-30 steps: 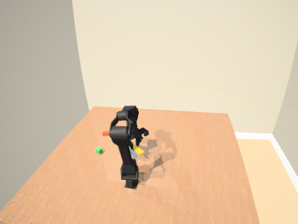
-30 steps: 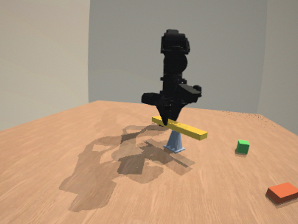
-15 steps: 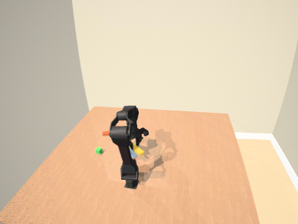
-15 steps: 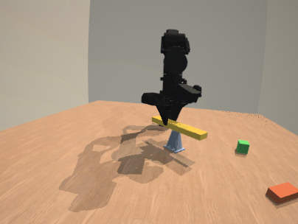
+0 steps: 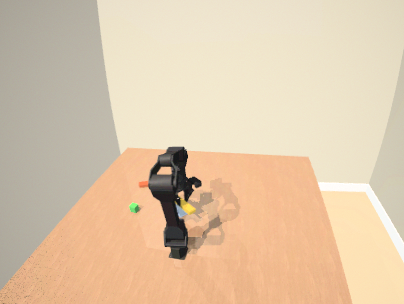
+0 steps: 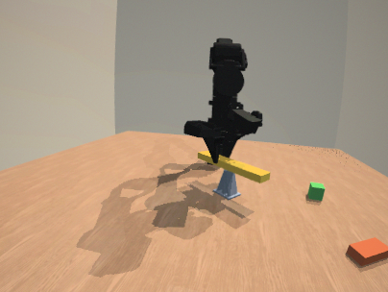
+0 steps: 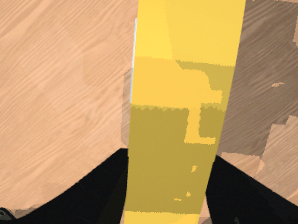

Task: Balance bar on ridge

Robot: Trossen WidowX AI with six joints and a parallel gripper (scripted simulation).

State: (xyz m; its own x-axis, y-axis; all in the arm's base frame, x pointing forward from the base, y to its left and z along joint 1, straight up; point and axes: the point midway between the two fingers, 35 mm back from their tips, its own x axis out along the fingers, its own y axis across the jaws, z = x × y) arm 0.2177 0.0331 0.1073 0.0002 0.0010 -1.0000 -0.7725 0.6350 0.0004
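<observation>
Now: the yellow bar 2 cm to the left of my gripper tip and 2 cm ahead of it. The rest, counted from my gripper tip: green cube 25 cm to the left, 6 cm below, 1 cm behind; orange flat block 28 cm to the left, 20 cm ahead, 6 cm below.
</observation>
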